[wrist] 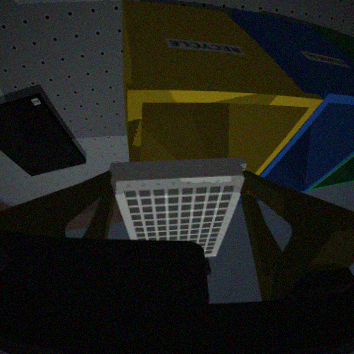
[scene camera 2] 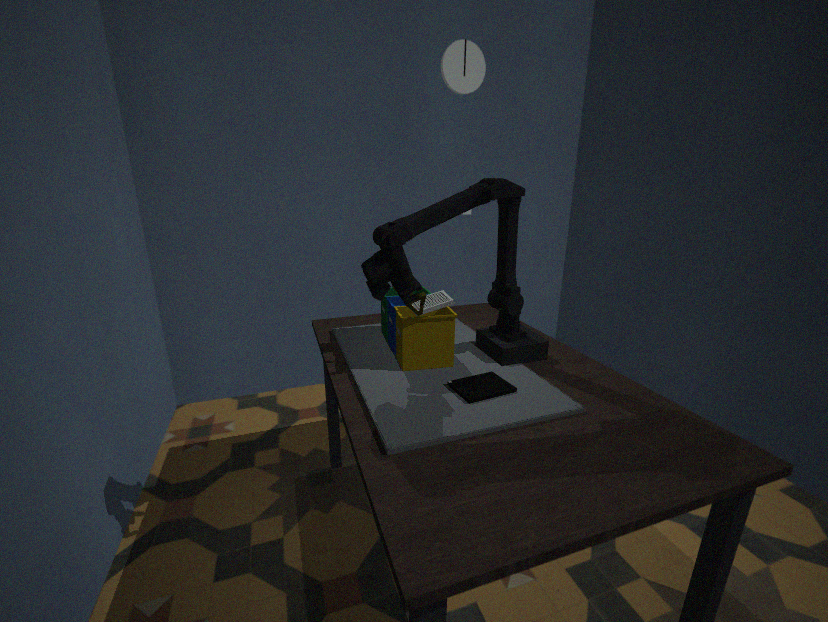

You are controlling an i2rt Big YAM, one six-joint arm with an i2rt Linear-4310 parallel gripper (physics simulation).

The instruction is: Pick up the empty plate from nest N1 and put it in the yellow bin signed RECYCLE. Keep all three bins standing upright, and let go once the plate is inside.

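Places are measured from the arm's base along level axes (x down, y left, z ahead), in metres.
Where they show: gripper, fingertip midpoint: (wrist: pixel 178 177) (scene camera 2: pixel 415 308); arm's base at its link origin: (scene camera 2: pixel 507 333).
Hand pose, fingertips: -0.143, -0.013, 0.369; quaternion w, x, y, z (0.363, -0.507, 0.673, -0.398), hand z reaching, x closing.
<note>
Each offset is from my fingertips to the top centre of the thing, as dx, dy, dz. "*": to the spot under its first point. Level surfaces: height alone.
The plate @[-0.040, +0.008, -0.050] (scene camera 2: pixel 435 301) (wrist: pixel 175 210), white with a grid of square wells, is held tilted between the fingertips of my gripper (scene camera 2: pixel 420 306) (wrist: pixel 178 177). The gripper is shut on its two long sides. The yellow bin @[+0.021, -0.024, -0.047] (scene camera 2: pixel 427 342) (wrist: pixel 200 65) stands upright, with the word RECYCLE on its wall in the wrist view. The plate is over the bin's open top, at about rim height in the scene view; part of the bin's mouth is hidden behind it in the wrist view. The nest N1 label @[* +0.189, +0.160, -0.037] (wrist: pixel 36 102) cannot be read clearly; it sits on a black nest.
The blue bin @[+0.021, -0.155, -0.074] (scene camera 2: pixel 392 328) (wrist: pixel 280 50) stands upright right beside the yellow one, with the green bin (scene camera 2: pixel 384 320) (wrist: pixel 345 172) beyond it. The black nest @[+0.186, +0.217, -0.108] (scene camera 2: pixel 481 386) (wrist: pixel 35 132) lies on the grey perforated board @[dx +0.201] (scene camera 2: pixel 415 428) (wrist: pixel 85 65). The arm's base stands on the wooden table @[dx +0.214] (scene camera 2: pixel 535 495).
</note>
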